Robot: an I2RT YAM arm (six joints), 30 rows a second.
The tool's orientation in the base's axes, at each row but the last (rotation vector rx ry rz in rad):
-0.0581, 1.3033, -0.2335
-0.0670, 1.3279, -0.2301
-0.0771, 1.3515, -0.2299
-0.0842, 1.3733, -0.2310
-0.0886, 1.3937, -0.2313
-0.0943, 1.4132, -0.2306
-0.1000, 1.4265, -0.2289
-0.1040, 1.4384, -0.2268
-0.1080, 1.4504, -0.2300
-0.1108, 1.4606, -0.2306
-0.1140, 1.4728, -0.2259
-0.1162, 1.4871, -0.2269
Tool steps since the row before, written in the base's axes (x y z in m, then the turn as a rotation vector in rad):
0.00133, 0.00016, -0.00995, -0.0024, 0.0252, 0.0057
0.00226, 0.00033, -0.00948, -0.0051, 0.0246, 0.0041
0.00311, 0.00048, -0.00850, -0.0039, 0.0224, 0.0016
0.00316, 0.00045, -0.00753, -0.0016, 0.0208, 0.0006
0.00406, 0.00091, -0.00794, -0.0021, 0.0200, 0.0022
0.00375, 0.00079, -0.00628, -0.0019, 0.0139, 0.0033
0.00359, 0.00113, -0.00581, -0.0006, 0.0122, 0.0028
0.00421, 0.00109, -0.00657, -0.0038, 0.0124, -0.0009
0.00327, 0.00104, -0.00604, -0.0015, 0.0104, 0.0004
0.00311, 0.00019, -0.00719, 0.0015, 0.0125, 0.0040
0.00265, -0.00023, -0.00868, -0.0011, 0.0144, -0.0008
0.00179, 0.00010, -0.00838, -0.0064, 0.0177, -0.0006
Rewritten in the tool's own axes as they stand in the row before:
0.00973, 0.00207, -0.00139, -0.0111, 0.0232, -0.0030
0.00947, 0.00231, -0.00014, -0.0101, 0.0226, -0.0060
0.00866, 0.00243, 0.00113, -0.0070, 0.0211, -0.0052
0.00770, 0.00226, 0.00157, -0.0053, 0.0200, -0.0030
0.00810, 0.00290, 0.00251, -0.0067, 0.0188, -0.0032
0.00642, 0.00242, 0.00265, -0.0064, 0.0127, -0.0023
0.00583, 0.00264, 0.00263, -0.0054, 0.0112, -0.0010
0.00662, 0.00281, 0.00322, -0.0023, 0.0119, -0.0047
0.00597, 0.00259, 0.00245, -0.0028, 0.0099, -0.0021
0.00723, 0.00200, 0.00228, -0.0065, 0.0114, 0.0011
0.00870, 0.00185, 0.00180, -0.0025, 0.0141, -0.0021
0.00825, 0.00205, 0.00108, -0.0038, 0.0169, -0.0075

